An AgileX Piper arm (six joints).
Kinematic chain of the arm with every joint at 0, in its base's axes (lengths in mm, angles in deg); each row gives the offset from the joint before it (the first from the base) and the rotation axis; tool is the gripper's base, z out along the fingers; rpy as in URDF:
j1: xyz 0 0 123 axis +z
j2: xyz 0 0 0 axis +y
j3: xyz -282.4 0 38.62 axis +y
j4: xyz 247.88 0 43.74 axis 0.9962 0 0.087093
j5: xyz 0 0 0 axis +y
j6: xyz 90.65 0 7.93 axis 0.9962 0 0.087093
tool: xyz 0 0 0 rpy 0 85.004 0
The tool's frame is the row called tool.
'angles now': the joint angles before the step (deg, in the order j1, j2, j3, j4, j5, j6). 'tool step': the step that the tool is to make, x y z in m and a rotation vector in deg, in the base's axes. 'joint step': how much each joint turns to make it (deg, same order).
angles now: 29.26 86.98 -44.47 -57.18 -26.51 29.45
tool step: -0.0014 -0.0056 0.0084 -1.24 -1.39 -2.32
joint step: 0.00 -2.10 0.00 0.69 3.25 -0.81
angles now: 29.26 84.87 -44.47 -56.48 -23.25 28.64
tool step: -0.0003 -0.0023 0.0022 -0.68 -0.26 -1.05
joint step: 0.00 -0.67 0.00 0.15 1.50 -0.14
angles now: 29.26 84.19 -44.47 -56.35 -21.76 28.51
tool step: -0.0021 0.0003 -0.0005 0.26 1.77 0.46
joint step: 0.00 -0.23 0.00 -4.19 0.01 5.20
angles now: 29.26 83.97 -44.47 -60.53 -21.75 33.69
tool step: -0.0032 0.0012 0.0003 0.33 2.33 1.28
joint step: 0.00 -0.31 -0.23 -6.90 -0.62 7.94
